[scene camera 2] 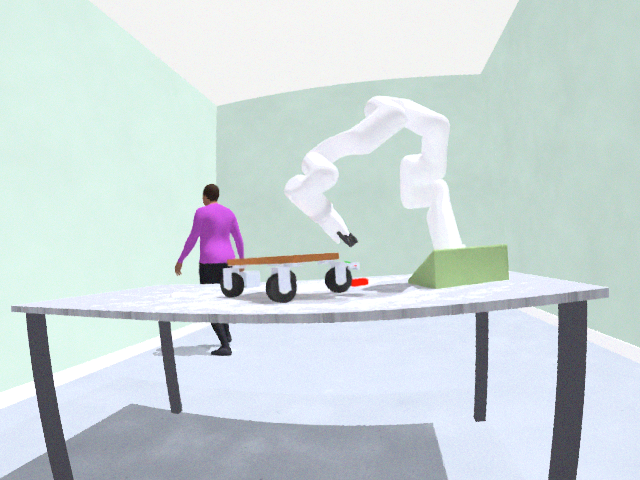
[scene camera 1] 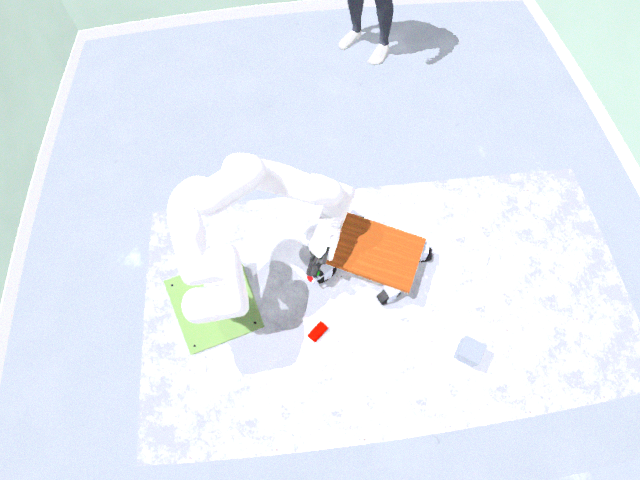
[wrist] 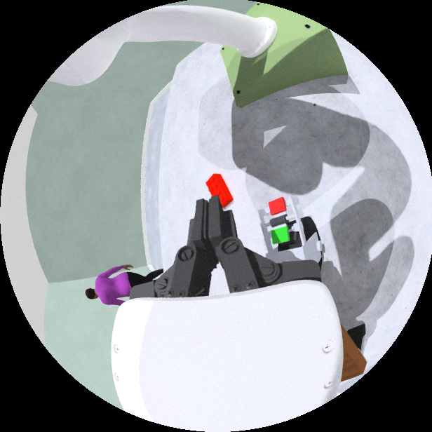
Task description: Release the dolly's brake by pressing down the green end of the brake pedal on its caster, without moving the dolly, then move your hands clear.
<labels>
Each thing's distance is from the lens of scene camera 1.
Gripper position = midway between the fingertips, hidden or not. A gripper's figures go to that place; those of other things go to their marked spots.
my gripper [scene camera 1: 310, 275]: 123 cm
dolly [scene camera 1: 369, 249]: 130 cm
</labels>
